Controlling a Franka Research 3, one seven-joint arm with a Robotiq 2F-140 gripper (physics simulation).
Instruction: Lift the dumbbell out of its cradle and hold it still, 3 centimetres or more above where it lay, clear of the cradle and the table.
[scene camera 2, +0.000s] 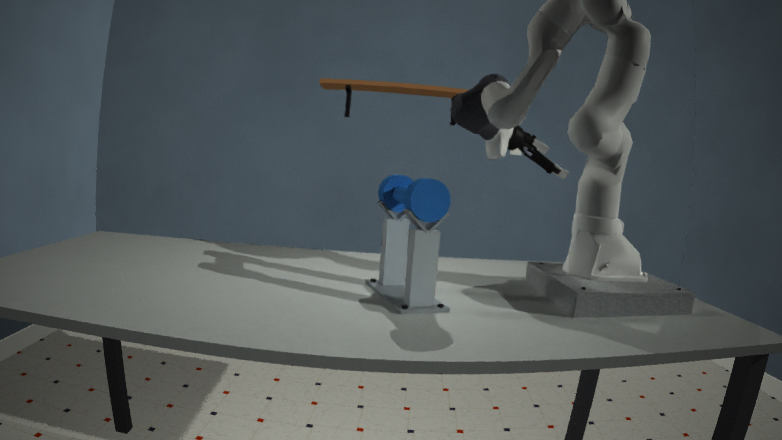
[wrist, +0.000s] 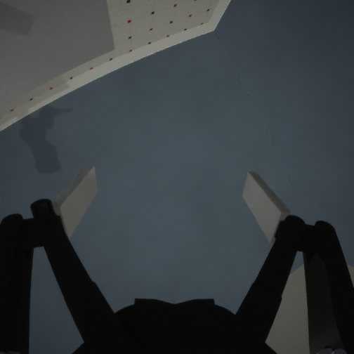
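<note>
A blue dumbbell (scene camera 2: 430, 200) lies level in the V-shaped tops of its cradle (scene camera 2: 422, 268), in the middle of the scene view. The cradle has two light grey posts on a base plate bolted to the table. My gripper (scene camera 2: 552, 159) (wrist: 171, 181) is open, with its pale finger pads wide apart and the wall showing between them. It is in the air to the right of the dumbbell, higher than it and apart from it, and tilts down toward the right. The dumbbell and cradle do not show in the wrist view.
The grey table (scene camera 2: 164, 295) carries the cradle and the arm's block base (scene camera 2: 628, 303), which stands right of the cradle. An orange-brown shelf (scene camera 2: 393, 87) with a black bracket is on the back wall, behind the arm's wrist. Floor and wall show in the wrist view.
</note>
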